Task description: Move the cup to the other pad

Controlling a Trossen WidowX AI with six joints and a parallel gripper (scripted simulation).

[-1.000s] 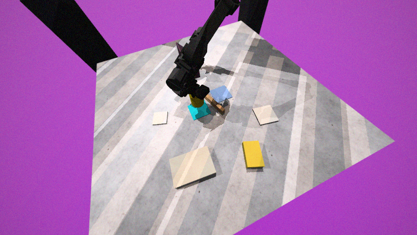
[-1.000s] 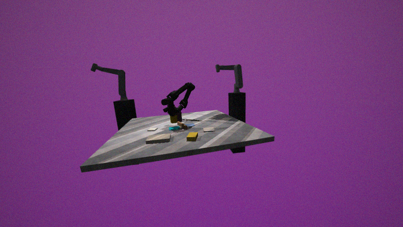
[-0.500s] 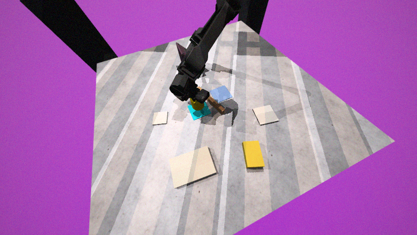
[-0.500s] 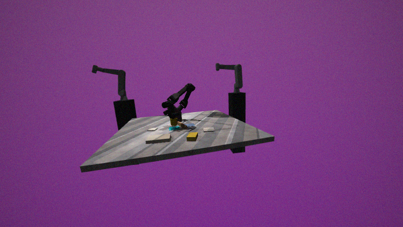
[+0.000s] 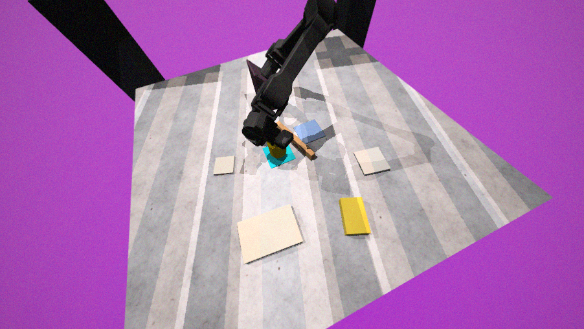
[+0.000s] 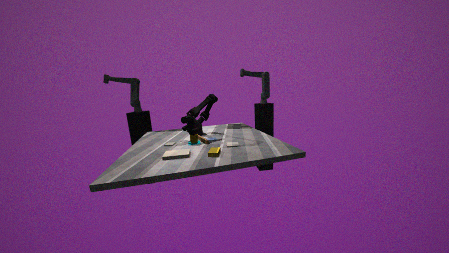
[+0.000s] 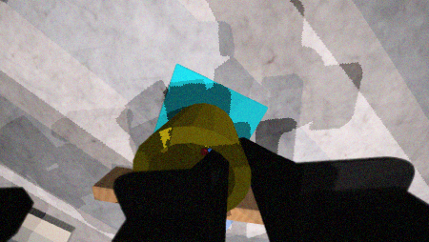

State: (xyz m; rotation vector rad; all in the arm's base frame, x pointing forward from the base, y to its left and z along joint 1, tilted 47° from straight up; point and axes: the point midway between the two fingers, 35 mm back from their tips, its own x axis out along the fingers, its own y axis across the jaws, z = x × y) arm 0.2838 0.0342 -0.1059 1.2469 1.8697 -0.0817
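The cup lies 2 cm ahead of my gripper tip and 2 cm to the left of it. Also, from my gripper tip: red marble (1 cm ahead, 3 cm to the left, 2 cm below); brown wooden bar (1 cm behind, 9 cm to the left, 3 cm below); cyan pad (2 cm ahead, 2 cm to the left, 5 cm below).
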